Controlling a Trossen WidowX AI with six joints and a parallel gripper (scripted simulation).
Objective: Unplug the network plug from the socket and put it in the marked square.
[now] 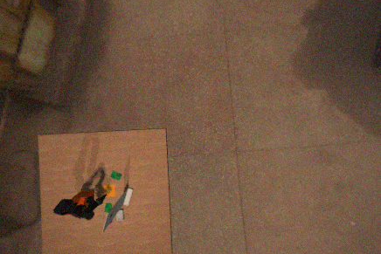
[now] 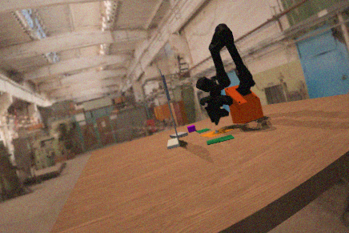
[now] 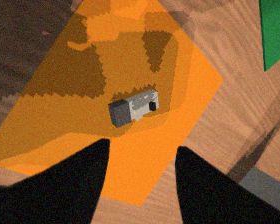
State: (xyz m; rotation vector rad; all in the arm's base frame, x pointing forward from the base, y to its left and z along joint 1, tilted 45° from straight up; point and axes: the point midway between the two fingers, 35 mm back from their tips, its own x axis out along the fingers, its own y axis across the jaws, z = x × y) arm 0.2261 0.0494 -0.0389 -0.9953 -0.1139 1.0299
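The grey network plug lies 30 mm below my gripper tip, 20 mm to the left of it and 10 mm ahead of it. Round my gripper tip: orange marked square 40 mm below, 10 mm to the left, 10 mm ahead; purple block 270 mm to the right, 30 mm below; thin upright panel 180 mm ahead, 110 mm above, 60 mm to the right.
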